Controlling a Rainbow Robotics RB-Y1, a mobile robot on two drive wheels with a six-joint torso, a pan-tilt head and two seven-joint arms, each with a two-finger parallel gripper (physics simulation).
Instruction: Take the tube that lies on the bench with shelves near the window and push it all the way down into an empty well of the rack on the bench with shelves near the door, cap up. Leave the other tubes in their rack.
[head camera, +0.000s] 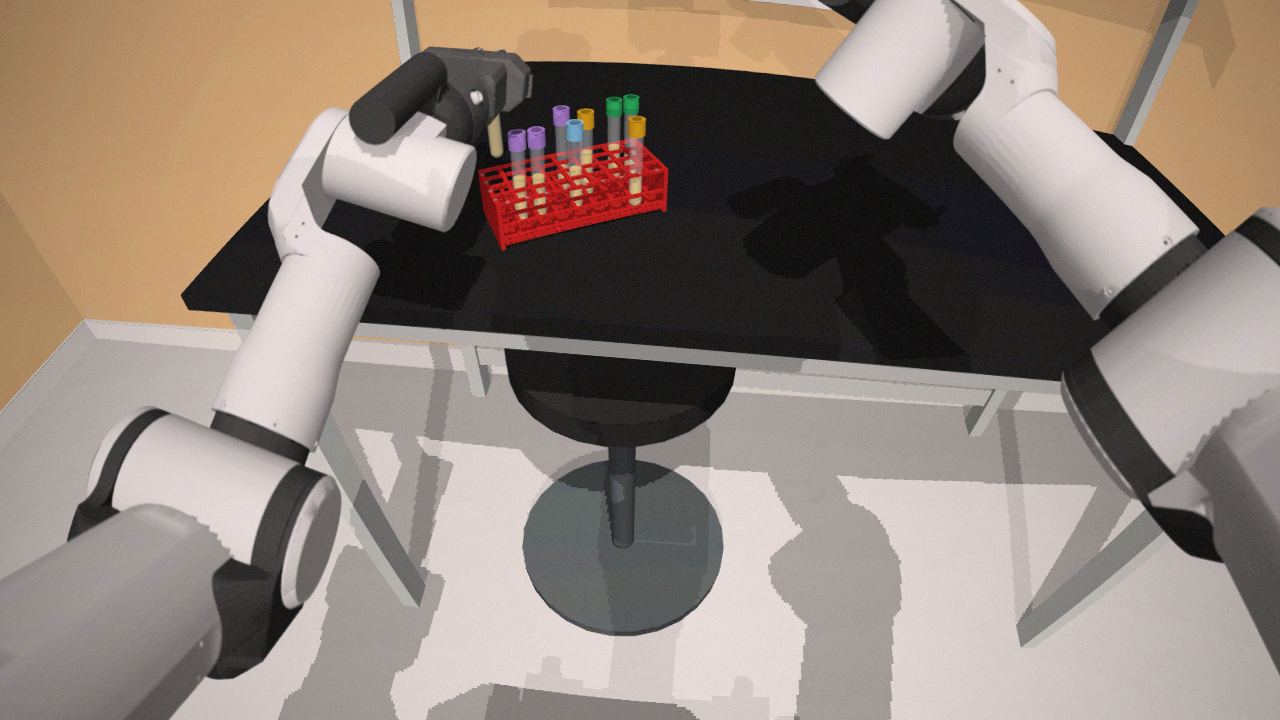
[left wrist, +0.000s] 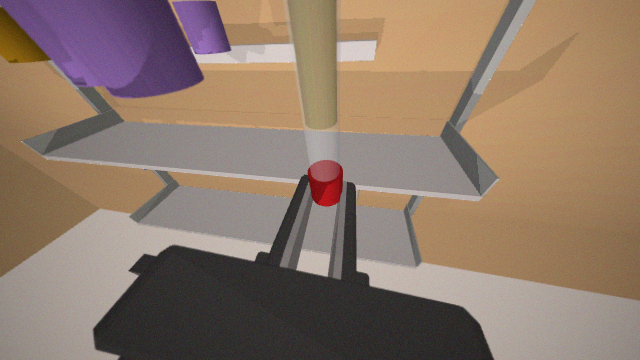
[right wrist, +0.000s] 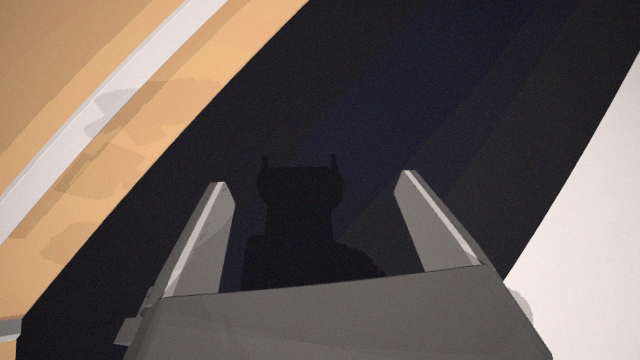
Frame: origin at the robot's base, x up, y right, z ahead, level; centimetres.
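Seen in the pictures: left gripper, between the fingertips: (head camera: 490, 56) (left wrist: 327, 188); right gripper, between the fingertips: (right wrist: 316, 187).
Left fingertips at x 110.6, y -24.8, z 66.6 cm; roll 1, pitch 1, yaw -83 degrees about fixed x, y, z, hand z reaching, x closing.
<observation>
Offsets run from my left fingertips to a thing's top centre. "spot": to the spot under its first point. Level surfaces: height alone.
My left gripper (head camera: 490, 102) (left wrist: 327, 188) is shut on the red-capped tube {dx -0.4, dy +0.1, dz -1.3 cm} (head camera: 495, 139) (left wrist: 322, 70). The red cap is at the fingertips in the left wrist view; in the head view the cap is hidden and the tube's pale lower end points down. The tube hangs upright beyond the left back corner of the red rack {spot: dx -15.6, dy +0.3, dz -6.0 cm} (head camera: 490, 207), beside it in the picture. Several tubes with purple, blue, orange and green caps stand in the rack, and empty wells show at its left end. My right gripper (right wrist: 316, 187) is open and empty above the dark bench top; its fingers do not show in the head view.
The rack stands on the black bench top {dx -19.2 cm} (head camera: 626, 286). Purple caps {dx -7.2, dy +3.4, dz -4.2 cm} (left wrist: 115, 50) show close at the upper left of the left wrist view. Grey shelves (left wrist: 225, 150) show behind the held tube. A round stool {dx -44.5, dy +13.0, dz +7.1 cm} (head camera: 617, 402) stands at the bench's front edge.
</observation>
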